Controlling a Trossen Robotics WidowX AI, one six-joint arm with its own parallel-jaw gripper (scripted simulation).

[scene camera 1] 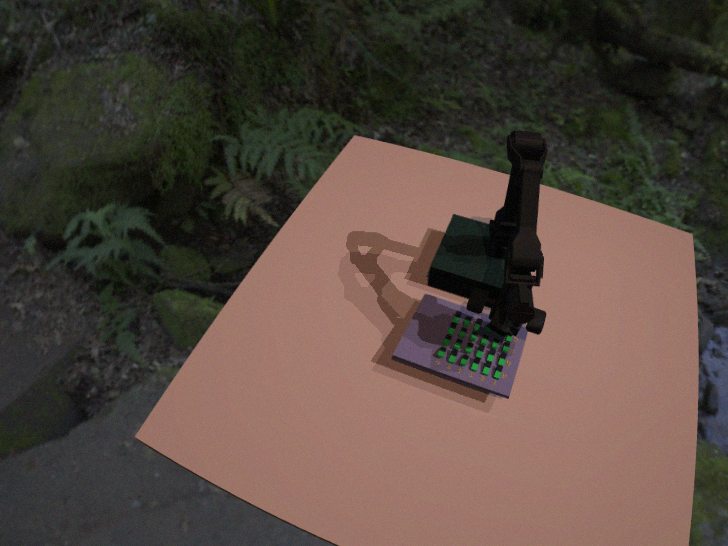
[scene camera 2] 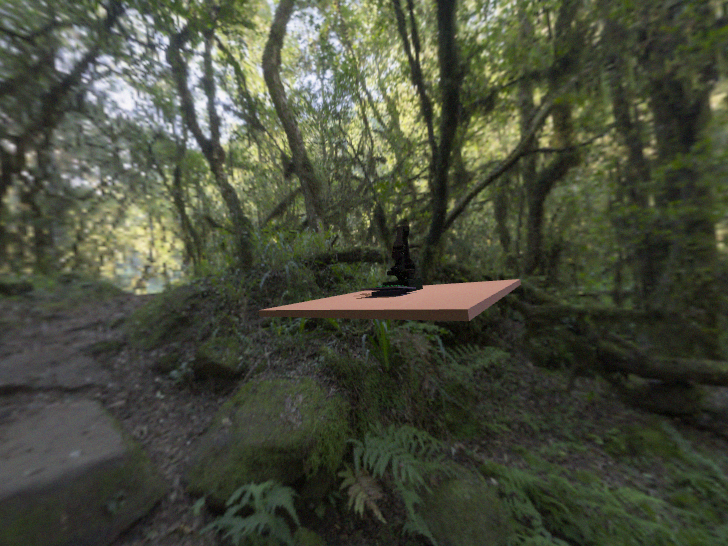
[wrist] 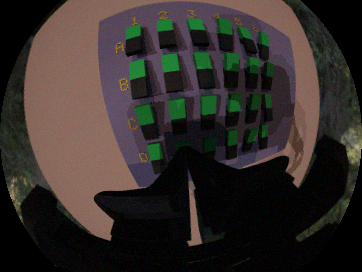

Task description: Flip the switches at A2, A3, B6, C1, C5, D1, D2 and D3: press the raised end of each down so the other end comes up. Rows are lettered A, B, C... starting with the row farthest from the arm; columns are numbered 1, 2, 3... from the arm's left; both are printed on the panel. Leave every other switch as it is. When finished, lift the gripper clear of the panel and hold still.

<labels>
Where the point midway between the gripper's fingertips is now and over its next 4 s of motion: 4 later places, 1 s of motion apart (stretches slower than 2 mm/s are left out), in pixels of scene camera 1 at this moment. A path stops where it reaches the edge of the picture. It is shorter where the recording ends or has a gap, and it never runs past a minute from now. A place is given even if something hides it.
My gripper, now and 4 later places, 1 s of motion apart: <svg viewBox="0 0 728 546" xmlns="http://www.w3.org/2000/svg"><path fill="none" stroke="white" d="M498 332L498 333L500 318L489 327L487 329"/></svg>
</labels>
